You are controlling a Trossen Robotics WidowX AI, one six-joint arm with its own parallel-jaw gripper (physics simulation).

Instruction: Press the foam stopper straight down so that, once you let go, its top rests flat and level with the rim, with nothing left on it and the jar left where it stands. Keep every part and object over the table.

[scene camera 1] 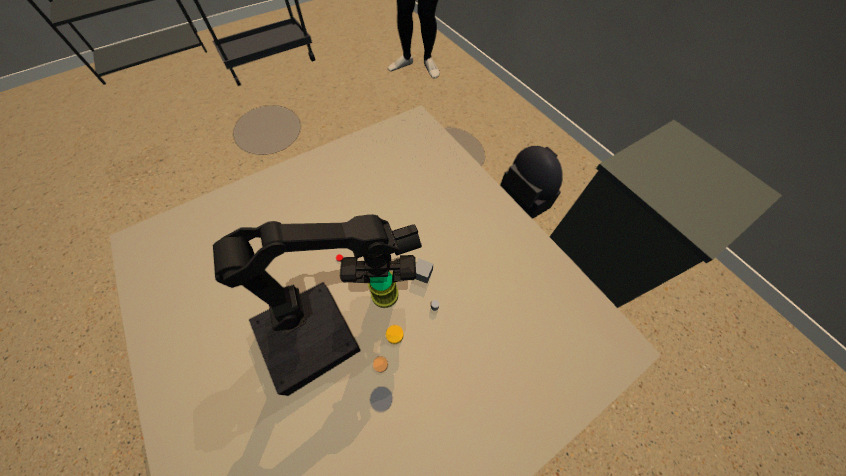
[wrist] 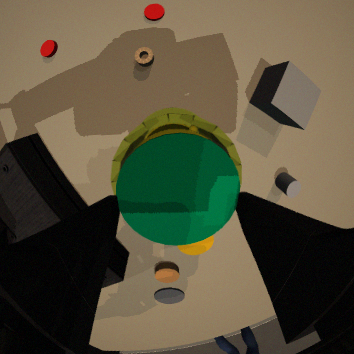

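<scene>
The green foam stopper [scene camera 1: 381, 281] [wrist: 175, 170] is round, with a flat top. It sits at the mouth of the olive-yellow jar [scene camera 1: 384, 298] [wrist: 170, 119], which stands upright on the table [scene camera 1: 502, 355]. Green shows above the jar's rim in the scene view. In the wrist view, part of the rim and inner wall shows beyond the stopper's far edge. My gripper [scene camera 1: 380, 276] [wrist: 178, 202] is shut on the stopper, one finger at each side. Nothing lies on the stopper's top; a shadow crosses it. The stopper's lower part is hidden.
A grey block [scene camera 1: 423, 270] [wrist: 295, 95] and small grey cylinder [scene camera 1: 434, 306] [wrist: 288, 186] stand right of the jar. A yellow disc [scene camera 1: 394, 334] [wrist: 196, 248], orange disc [scene camera 1: 379, 364] [wrist: 167, 275] and grey disc [scene camera 1: 380, 399] [wrist: 169, 296] lie nearer the scene camera. Red discs lie beyond.
</scene>
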